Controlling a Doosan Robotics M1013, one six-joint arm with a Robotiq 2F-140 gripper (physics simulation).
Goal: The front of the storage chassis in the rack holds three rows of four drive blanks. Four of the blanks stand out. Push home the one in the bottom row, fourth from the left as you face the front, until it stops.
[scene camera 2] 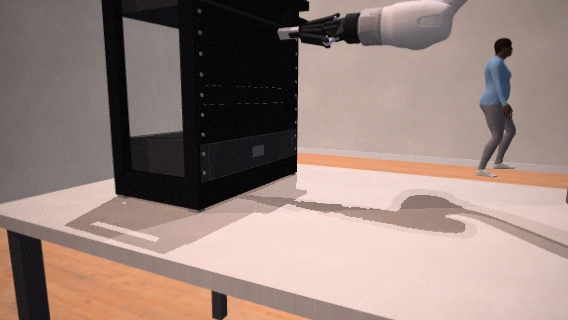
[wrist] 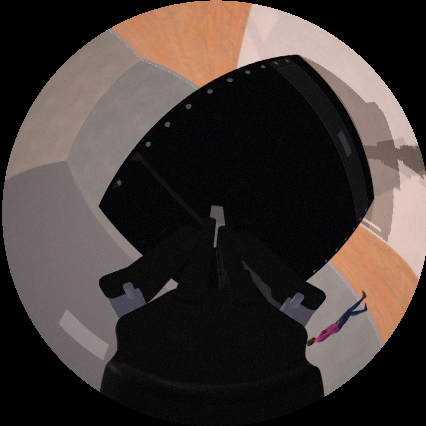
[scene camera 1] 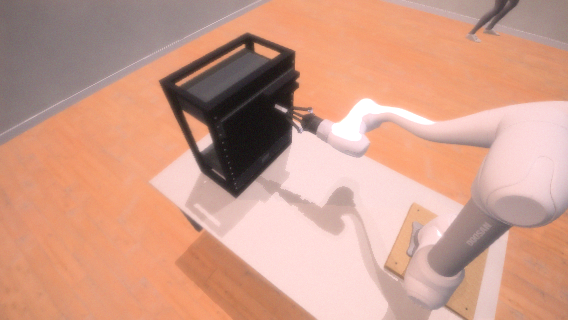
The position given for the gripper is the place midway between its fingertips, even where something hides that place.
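Note:
The gripper (scene camera 2: 279,34) appears in the wrist view as well (wrist: 215,214). With it in the scene is a black rack (scene camera 2: 225,150), which can also be seen in the wrist view (wrist: 270,142) and in scene camera 1 (scene camera 1: 235,98).

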